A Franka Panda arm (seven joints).
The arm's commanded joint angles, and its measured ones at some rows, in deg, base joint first. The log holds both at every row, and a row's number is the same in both.
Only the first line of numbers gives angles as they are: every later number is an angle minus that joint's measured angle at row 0.
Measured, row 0:
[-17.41 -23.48 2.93 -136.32 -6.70 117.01 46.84]
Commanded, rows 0 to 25:
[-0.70 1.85 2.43 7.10 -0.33 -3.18 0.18]
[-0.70 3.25 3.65 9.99 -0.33 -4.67 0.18]
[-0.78 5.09 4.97 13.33 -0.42 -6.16 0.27]
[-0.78 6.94 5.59 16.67 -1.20 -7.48 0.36]
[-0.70 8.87 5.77 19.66 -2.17 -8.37 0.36]
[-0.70 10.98 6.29 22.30 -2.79 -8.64 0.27]
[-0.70 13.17 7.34 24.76 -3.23 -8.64 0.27]
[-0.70 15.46 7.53 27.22 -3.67 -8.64 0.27]
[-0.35 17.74 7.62 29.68 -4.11 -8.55 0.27]
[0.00 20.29 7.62 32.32 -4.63 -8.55 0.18]
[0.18 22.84 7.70 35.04 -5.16 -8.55 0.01]
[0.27 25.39 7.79 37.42 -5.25 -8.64 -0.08]
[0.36 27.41 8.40 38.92 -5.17 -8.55 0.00]
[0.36 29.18 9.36 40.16 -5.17 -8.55 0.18]
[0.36 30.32 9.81 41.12 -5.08 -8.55 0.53]
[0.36 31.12 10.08 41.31 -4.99 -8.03 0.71]
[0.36 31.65 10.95 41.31 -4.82 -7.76 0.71]
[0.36 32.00 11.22 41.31 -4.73 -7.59 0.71]
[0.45 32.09 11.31 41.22 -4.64 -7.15 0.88]
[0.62 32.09 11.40 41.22 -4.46 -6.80 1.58]
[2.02 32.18 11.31 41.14 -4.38 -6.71 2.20]
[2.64 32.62 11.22 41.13 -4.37 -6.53 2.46]
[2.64 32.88 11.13 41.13 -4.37 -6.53 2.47]
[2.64 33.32 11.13 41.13 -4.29 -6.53 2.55]
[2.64 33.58 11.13 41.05 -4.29 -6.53 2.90]
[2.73 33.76 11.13 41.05 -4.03 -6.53 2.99]
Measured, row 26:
[2.66 32.75 10.96 40.37 -3.95 -6.34 1.74]
